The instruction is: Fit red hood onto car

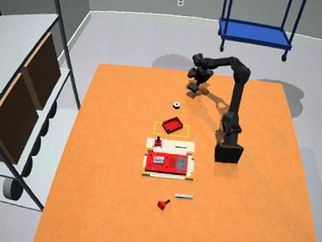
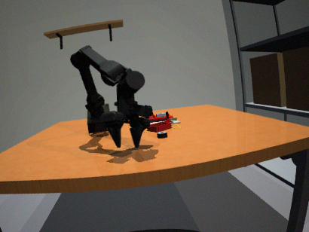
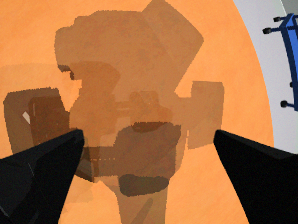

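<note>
Now: gripper tip 19 cm to the right of the small round wheel, 11 cm short of it and 1 cm above it. The rest, counted from my gripper tip: jig 57 cm to the left, 9 cm ahead, 1 cm below; grey engine block 60 cm to the left, 12 cm ahead; red hood 34 cm to the left, 11 cm ahead, 1 cm below.
</note>
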